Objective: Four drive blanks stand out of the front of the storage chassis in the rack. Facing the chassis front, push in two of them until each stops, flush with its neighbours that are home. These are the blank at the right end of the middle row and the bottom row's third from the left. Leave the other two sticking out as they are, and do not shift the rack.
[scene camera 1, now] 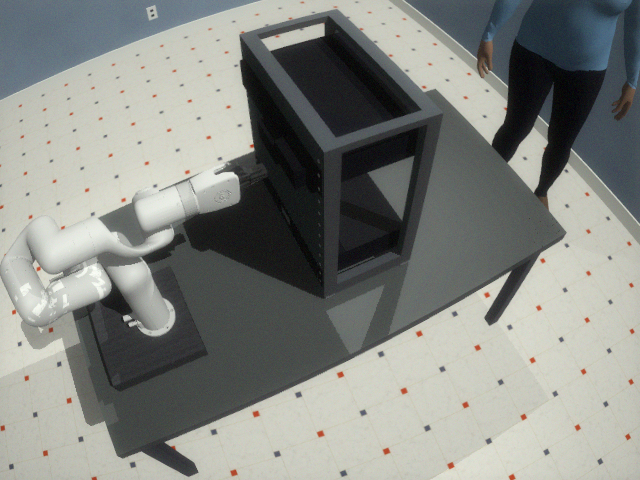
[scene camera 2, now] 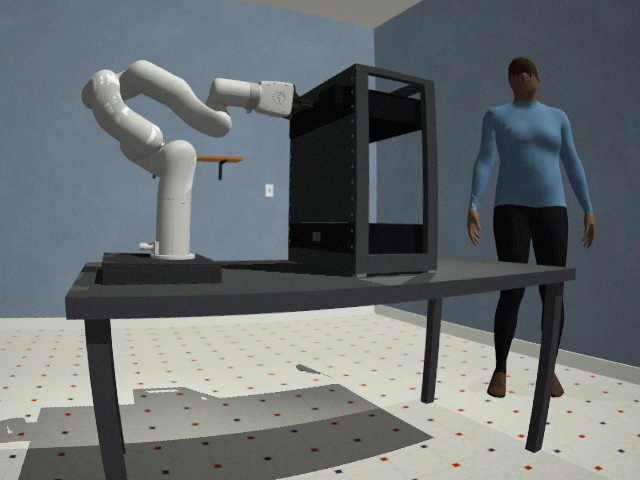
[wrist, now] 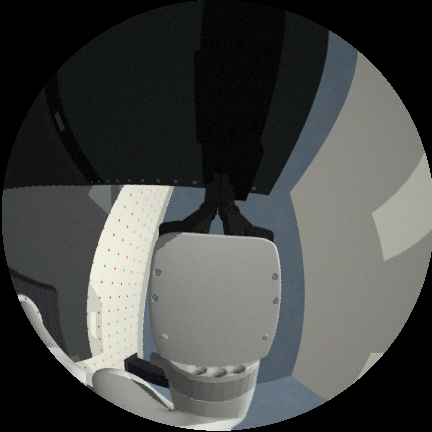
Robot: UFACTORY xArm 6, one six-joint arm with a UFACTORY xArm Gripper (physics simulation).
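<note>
The black storage chassis sits high in the dark grey rack. Its front is in deep shadow. Protruding drive blanks show as dark blocks on the front; in the wrist view their stepped outlines merge with the black face. Rows and single bays cannot be told apart. My gripper is shut and empty, roughly level, with its fingertips at the chassis front, towards its far end in scene camera 1. Whether they touch a blank or sit between blanks is hidden.
The rack stands on the grey table. A plain dark panel covers the rack front below the chassis, above a lower black unit. The arm's base stands on a dark block. A person stands behind the table.
</note>
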